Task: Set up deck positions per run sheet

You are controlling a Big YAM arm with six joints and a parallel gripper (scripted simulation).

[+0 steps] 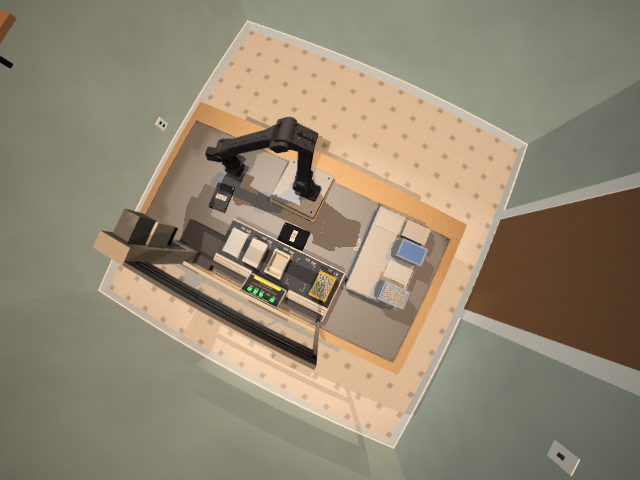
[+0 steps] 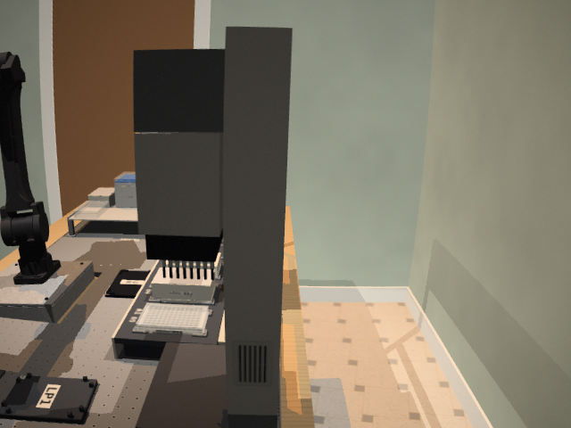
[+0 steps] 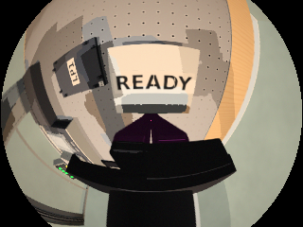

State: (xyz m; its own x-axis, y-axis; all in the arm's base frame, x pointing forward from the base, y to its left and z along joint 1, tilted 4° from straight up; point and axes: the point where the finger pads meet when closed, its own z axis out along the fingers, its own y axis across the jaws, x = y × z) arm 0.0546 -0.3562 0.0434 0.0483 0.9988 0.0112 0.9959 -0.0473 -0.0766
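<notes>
Right now the green button box is 30 mm to the right of my hand and 10 mm below it. Also, from my hand: cream reservoir (360 mm ahead, 380 mm to the left, 20 mm below); then regrip nest (200 mm ahead, 380 mm to the left, 80 mm below); then pale block (350 mm ahead, 250 mm to the left, 10 mm below).
</notes>
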